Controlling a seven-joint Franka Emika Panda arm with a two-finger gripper.
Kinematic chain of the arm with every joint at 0, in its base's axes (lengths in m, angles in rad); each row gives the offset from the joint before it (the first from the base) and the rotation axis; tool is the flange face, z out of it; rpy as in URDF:
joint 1: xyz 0 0 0.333 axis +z
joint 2: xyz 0 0 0 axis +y
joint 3: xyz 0 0 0.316 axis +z
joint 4: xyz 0.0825 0 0 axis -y
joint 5: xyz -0.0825 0 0.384 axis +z
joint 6: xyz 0 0 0 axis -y
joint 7: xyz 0.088 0 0 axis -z
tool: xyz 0 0 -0.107 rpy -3.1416 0 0
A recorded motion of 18 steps. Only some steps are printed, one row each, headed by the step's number.
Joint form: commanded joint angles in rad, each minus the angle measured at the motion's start. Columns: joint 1, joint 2, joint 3, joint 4, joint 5, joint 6, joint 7.
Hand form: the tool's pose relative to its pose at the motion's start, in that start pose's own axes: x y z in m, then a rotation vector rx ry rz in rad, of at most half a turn. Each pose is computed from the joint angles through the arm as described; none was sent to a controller.
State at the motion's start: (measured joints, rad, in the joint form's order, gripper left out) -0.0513 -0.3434 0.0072 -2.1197 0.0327 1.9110 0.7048
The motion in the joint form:
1: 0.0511 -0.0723 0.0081 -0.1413 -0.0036 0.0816 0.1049
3: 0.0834 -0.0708 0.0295 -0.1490 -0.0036 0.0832 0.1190
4: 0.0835 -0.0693 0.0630 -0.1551 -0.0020 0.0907 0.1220
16: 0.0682 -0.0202 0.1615 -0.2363 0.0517 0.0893 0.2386
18: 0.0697 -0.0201 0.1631 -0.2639 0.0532 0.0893 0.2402
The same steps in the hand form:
1: -0.0374 -0.0009 0.0260 0.0079 0.0078 0.0473
3: -0.0558 -0.0172 0.0307 0.0007 0.0028 0.0091
4: -0.0681 -0.0279 0.0342 -0.0051 0.0078 -0.0194
16: -0.1077 -0.0423 0.0961 -0.0982 -0.0920 0.0467
18: -0.1126 -0.0370 0.1082 -0.1204 -0.1085 0.0478

